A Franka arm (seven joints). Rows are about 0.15 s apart.
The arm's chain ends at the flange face. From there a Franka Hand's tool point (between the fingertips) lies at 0.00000 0.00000 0.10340 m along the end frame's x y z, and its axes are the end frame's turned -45 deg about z.
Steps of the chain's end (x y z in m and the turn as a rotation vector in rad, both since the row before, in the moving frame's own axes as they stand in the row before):
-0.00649 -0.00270 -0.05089 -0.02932 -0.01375 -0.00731
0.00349 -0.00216 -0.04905 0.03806 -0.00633 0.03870
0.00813 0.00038 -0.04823 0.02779 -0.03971 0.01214
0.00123 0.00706 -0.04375 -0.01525 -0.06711 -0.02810
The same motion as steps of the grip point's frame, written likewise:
-0.00582 -0.00535 -0.05094 -0.01101 -0.03046 -0.00731
0.00638 -0.00226 -0.04913 0.03139 0.02244 0.03870
0.00464 0.00108 -0.04835 0.04773 -0.00843 0.01214
-0.01019 0.00216 -0.04399 0.03667 -0.05824 -0.02810

